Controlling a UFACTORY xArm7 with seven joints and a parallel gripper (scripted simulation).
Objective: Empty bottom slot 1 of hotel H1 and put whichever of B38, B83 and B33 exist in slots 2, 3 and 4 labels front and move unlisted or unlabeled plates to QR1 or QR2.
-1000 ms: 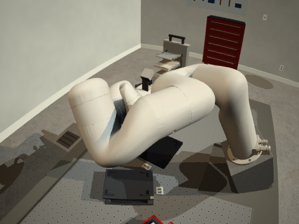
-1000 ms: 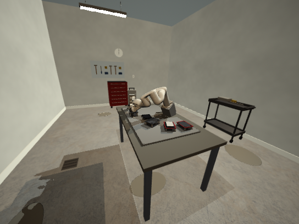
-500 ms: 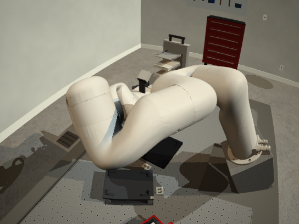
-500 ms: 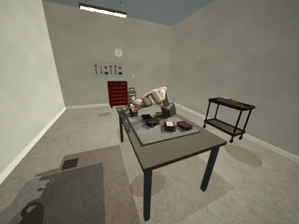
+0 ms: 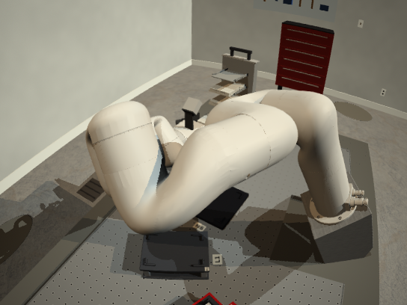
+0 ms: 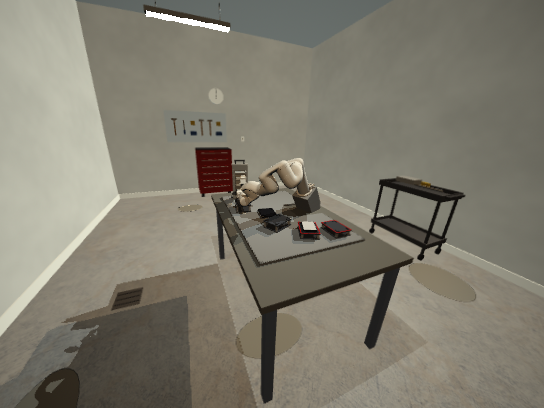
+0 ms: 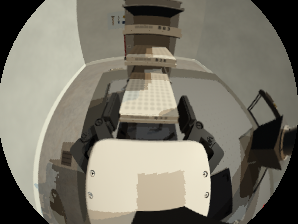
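Now: the regrip nest RG 6 cm to the left of my hand and 8 cm below it. The rest, counted from my hand: plate hotel H1 (21 cm to the right, 3 cm above); then black nest N6 (18 cm behind, 19 cm to the left, 13 cm below); then landing nest L1 (21 cm behind, 42 cm to the left, 9 cm below).
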